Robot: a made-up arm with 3 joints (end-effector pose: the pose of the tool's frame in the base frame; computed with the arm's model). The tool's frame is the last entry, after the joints.
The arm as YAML. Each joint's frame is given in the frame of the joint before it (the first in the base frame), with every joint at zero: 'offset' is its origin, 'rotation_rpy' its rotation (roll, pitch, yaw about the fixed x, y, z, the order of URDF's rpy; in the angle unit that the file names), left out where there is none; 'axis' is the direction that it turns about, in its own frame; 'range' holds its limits. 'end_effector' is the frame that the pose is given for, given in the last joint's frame.
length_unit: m
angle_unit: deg
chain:
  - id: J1
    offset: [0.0, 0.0, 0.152]
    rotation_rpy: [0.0, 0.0, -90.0]
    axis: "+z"
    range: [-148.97, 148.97]
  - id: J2
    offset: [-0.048, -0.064, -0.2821]
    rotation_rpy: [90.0, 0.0, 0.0]
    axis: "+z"
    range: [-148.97, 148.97]
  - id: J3
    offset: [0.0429, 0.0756, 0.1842]
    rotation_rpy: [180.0, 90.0, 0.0]
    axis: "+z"
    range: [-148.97, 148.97]
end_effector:
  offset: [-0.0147, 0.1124, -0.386]
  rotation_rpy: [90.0, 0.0, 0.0]
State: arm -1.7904 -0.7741 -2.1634
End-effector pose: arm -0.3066 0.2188 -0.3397 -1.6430 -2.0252 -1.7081
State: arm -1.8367 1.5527 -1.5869
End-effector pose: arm 0.1350 0.1038 0.2999 -1.5644 0.1821 -0.2103
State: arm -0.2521 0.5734 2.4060
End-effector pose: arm -0.3579 -0.1357 0.2444 0.0308 2.3803 -0.8064
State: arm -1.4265 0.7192 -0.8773
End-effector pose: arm -0.3014 0.1292 0.1468 -1.0997 -0.2023 -0.9688
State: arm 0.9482 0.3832 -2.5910
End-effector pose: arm 0.1313 -0.3120 0.1821 1.1045 -2.4775 0.8167
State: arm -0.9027 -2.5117 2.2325
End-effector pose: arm 0.0344 0.4448 -0.5090 1.2047 0.1657 1.7194
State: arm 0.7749 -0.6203 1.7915
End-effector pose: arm 0.0038 -0.5108 -0.2862 -0.2566 1.8709 1.0960
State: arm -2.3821 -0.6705 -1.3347
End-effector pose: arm -0.1101 0.3227 -0.3692 -1.3324 -1.3612 -2.2784
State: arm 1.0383 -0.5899 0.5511
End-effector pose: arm 0.0975 -0.4284 -0.3790 0.2475 0.7942 1.1440
